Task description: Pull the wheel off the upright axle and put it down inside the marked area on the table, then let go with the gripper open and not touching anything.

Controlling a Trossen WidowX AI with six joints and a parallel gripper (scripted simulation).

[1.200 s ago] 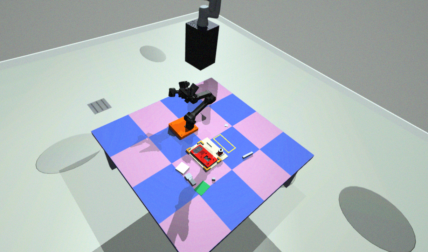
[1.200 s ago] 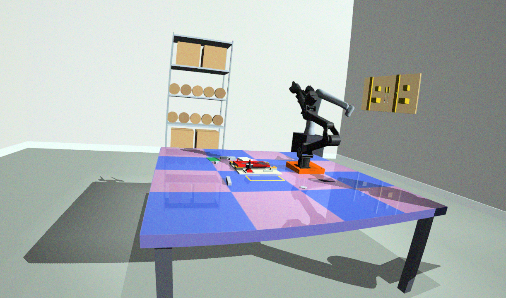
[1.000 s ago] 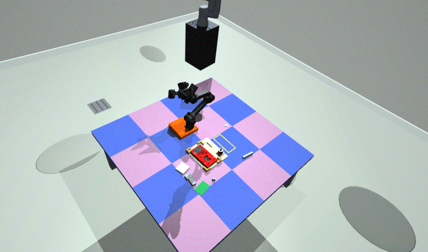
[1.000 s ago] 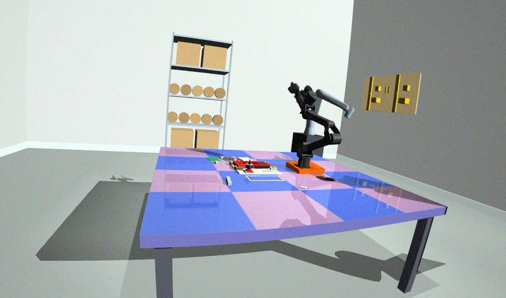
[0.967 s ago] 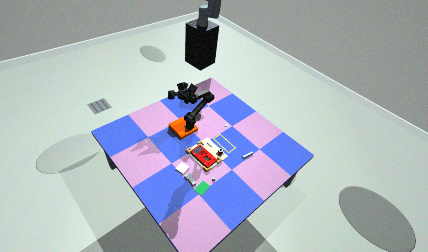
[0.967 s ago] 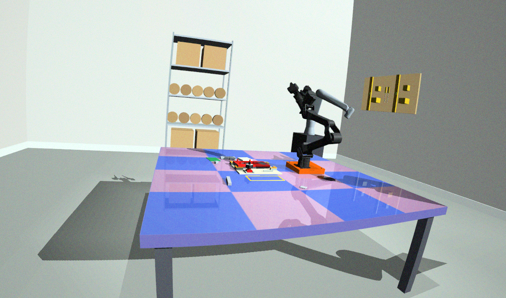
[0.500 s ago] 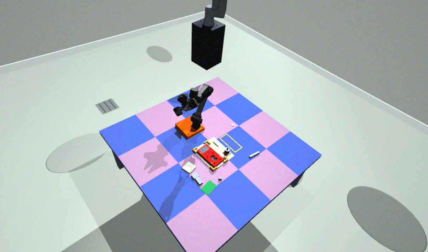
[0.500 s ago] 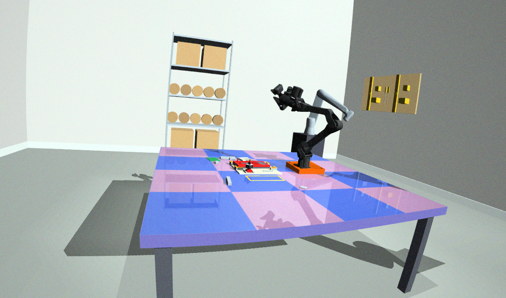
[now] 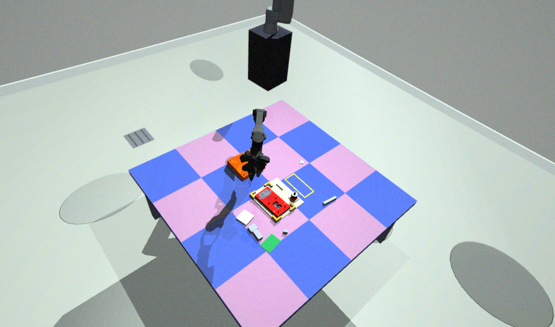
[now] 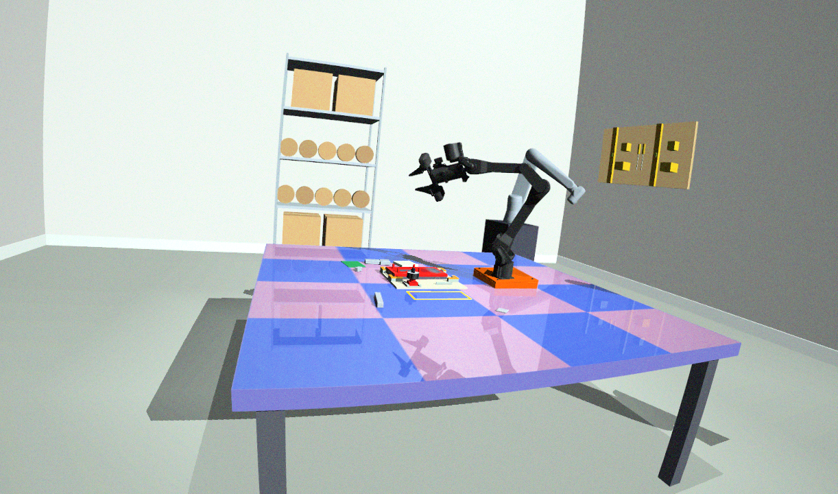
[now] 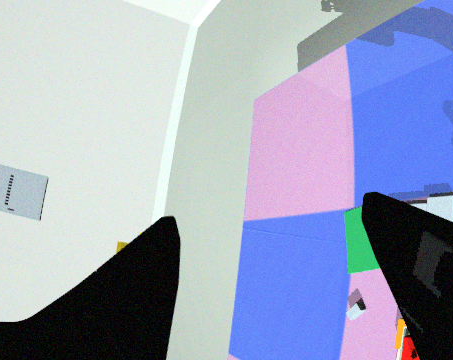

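My gripper tip is 30 cm above the dark axle, 27 cm to the right of it and 9 cm short of it. From my gripper tip the other things lie so: white tile 33 cm below, 4 cm to the right, 2 cm behind; green patch 33 cm below, 19 cm ahead, 5 cm to the right; grey bar 41 cm to the left, 33 cm below, 26 cm ahead.
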